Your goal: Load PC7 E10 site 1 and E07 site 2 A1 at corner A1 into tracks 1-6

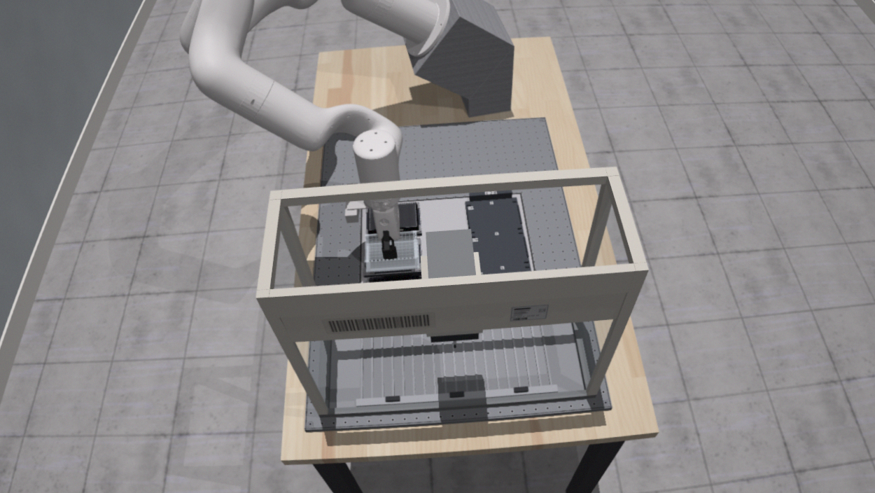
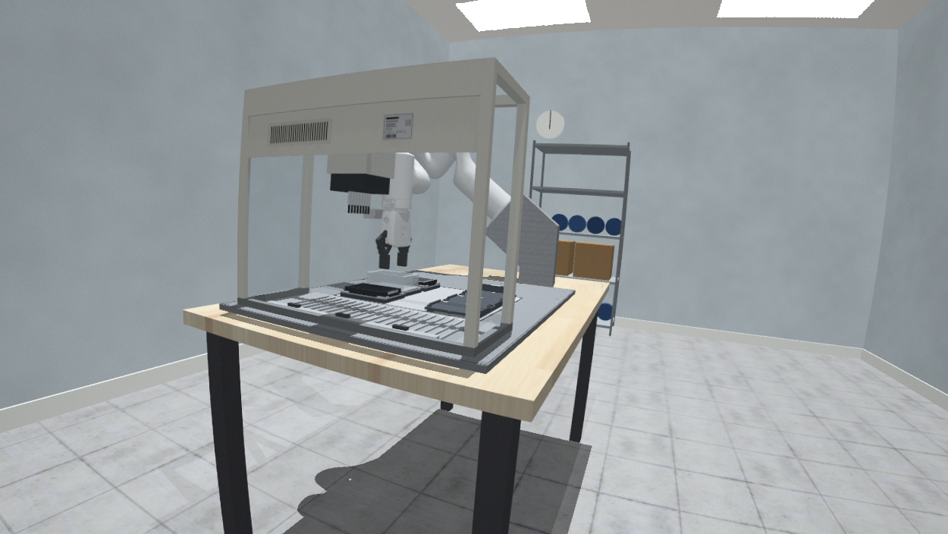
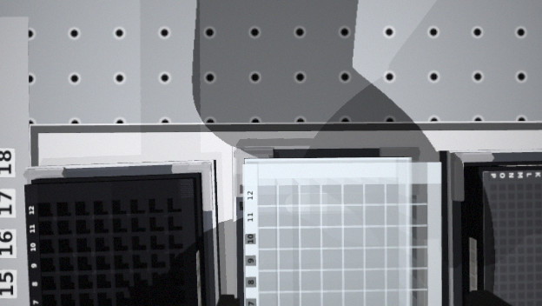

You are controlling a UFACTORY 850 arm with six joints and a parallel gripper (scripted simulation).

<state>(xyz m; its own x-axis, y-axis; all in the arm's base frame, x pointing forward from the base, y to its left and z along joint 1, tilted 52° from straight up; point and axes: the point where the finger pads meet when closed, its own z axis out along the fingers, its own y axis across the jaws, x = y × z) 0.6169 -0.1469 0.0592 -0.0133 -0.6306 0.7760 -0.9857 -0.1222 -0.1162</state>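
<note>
My hand is 50 mm above the clear deep-well block E07. Round my hand: nest S1: 110 mm behind, 70 mm below; then black 96-well plate E01: 110 mm ahead, 10 mm to the left, 60 mm below; then nest S2: 70 mm below.
</note>
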